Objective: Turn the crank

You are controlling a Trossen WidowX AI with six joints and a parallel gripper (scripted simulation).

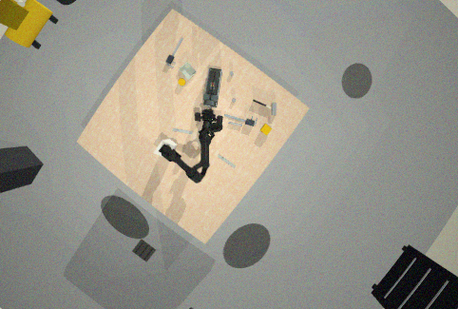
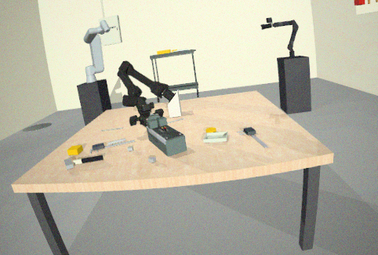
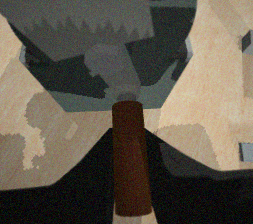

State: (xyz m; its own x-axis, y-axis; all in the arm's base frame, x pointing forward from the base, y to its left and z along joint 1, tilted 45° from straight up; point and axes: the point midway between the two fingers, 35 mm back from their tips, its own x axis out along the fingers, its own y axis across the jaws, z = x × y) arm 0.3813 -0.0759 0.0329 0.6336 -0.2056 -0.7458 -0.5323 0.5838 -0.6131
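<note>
Now: gripper tip 4 cm below the crank. From my gripper tip the other things lie so: red pointer (15 cm ahead, 10 cm to the left, 5 cm above); brown crank handle (3 cm above, 1 cm to the right, 1 cm behind); yellow disc (30 cm to the left, 3 cm below, 3 cm ahead).
</note>
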